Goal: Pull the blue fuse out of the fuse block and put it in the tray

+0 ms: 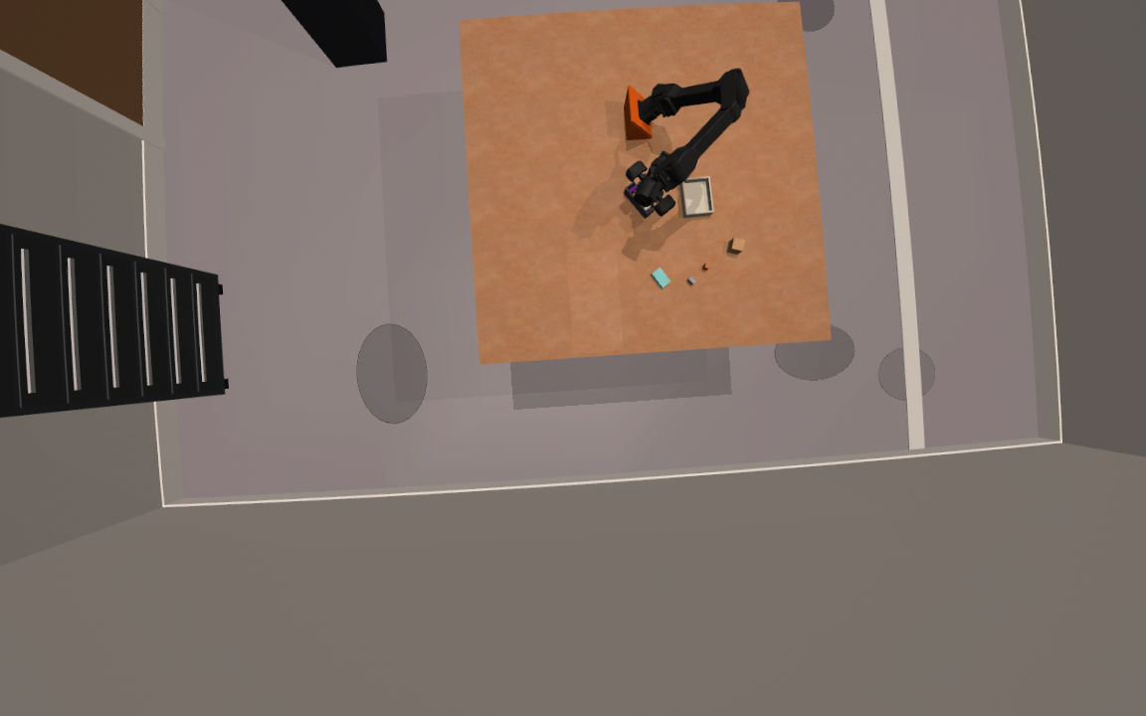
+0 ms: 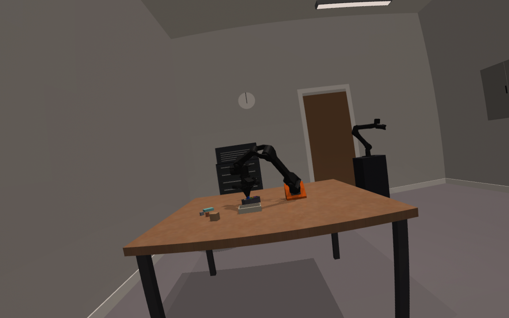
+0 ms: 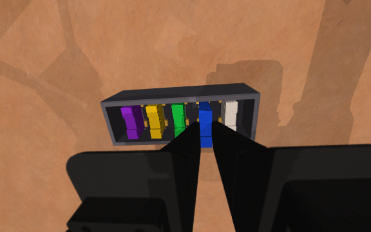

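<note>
The white fuse is 20 mm ahead of my gripper tip, 10 mm to the left of it and 20 mm below it. The rest, counted from my gripper tip: green fuse: 20 mm behind, 10 mm to the right, 20 mm below; then blue fuse: 10 mm below; then yellow fuse: 30 mm behind, 20 mm to the right, 20 mm below.
</note>
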